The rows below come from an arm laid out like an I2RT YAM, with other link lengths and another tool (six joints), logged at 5 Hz.
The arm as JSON. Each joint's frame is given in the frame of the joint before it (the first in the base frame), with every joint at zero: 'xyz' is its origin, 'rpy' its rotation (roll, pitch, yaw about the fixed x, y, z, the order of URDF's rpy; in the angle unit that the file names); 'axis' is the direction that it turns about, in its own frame. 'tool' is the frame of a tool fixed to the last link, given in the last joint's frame.
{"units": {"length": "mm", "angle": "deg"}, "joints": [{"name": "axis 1", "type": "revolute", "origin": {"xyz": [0.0, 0.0, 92.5], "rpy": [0.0, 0.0, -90.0]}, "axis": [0.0, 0.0, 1.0]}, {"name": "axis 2", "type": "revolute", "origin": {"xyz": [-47.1, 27.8, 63.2], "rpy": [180.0, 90.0, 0.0]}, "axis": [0.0, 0.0, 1.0]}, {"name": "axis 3", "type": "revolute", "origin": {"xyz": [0.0, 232.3, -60.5], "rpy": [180.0, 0.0, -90.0]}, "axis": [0.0, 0.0, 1.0]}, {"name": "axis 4", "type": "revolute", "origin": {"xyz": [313.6, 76.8, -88.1], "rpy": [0.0, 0.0, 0.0]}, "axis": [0.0, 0.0, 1.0]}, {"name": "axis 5", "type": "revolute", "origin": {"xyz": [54.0, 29.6, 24.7], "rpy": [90.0, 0.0, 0.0]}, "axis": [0.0, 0.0, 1.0]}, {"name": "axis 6", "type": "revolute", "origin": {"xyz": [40.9, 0.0, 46.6], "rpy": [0.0, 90.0, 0.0]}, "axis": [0.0, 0.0, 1.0]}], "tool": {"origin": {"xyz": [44.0, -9.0, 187.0], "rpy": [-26.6, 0.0, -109.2]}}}
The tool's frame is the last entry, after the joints.
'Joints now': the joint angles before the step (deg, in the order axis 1, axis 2, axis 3, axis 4, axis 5, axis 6). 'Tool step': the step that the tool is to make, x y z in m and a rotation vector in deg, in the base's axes. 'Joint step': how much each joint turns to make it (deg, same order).
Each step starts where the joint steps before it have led.
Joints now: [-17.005 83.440 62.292 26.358 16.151 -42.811]
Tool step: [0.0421 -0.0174 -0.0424 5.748 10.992 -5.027]
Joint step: [2.240 12.016 15.463 -16.581 7.185 2.853]
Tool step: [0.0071 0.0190 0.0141 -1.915 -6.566 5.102]
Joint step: [-0.007 -0.402 -3.922 10.578 -5.077 -0.608]
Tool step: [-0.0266 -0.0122 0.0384 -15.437 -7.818 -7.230]
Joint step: [-0.324 -0.828 -6.810 22.813 5.175 -14.631]
